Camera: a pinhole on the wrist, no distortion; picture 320 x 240 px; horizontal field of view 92.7 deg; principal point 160.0 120.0 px. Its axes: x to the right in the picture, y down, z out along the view. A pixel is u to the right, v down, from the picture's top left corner.
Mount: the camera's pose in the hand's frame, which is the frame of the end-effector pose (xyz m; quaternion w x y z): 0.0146 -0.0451 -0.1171 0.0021 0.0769 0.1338 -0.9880
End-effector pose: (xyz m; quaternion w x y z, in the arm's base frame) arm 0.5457 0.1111 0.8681 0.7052 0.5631 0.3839 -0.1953
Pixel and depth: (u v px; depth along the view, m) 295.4 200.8 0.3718
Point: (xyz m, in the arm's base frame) 0.1288 -0.1679 0.9426
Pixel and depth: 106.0 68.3 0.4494
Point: 0.7151 -0.2334 0.8058
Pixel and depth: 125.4 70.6 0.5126
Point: 0.6987 -0.2965 0.8478
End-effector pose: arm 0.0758 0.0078 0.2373 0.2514 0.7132 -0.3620 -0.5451
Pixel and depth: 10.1 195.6 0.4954
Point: -0.1103 -0.0588 -0.4353
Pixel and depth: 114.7 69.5 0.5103
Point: -0.3264 -0.0298 0.0510
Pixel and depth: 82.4 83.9 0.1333
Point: 0.0695 -0.0078 0.1548
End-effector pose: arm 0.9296 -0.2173 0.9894 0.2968 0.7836 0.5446 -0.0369
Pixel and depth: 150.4 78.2 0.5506
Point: 0.9939 -0.4671 0.6130
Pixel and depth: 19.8 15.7 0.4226
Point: 1.2742 -0.1845 0.5681
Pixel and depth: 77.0 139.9 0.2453
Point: 0.8829 -0.1577 0.7812
